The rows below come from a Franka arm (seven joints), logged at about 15 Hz.
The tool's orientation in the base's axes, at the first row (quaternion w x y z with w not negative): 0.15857 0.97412 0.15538 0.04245
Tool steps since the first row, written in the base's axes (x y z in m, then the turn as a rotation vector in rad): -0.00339 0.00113 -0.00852 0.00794 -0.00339 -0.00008; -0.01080 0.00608 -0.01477 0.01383 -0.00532 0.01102; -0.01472 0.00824 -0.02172 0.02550 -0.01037 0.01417; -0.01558 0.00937 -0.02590 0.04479 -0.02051 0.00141; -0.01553 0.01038 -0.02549 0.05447 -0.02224 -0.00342; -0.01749 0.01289 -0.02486 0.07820 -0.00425 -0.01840; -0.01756 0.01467 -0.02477 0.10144 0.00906 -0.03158; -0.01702 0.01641 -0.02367 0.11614 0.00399 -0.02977
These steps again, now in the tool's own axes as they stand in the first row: -0.00314 -0.00474 0.00728 0.00645 0.00533 0.00213; -0.00881 -0.01336 0.01075 0.01180 0.01235 -0.00703; -0.01208 -0.01868 0.01617 0.02137 0.02129 -0.00697; -0.01267 -0.02130 0.01968 0.03603 0.03190 0.01064; -0.01229 -0.02206 0.01900 0.04450 0.03470 0.01700; -0.01334 -0.02469 0.01740 0.07218 0.02052 0.02899; -0.01284 -0.02628 0.01678 0.09799 0.01100 0.04059; -0.01174 -0.02734 0.01529 0.11038 0.02041 0.04231
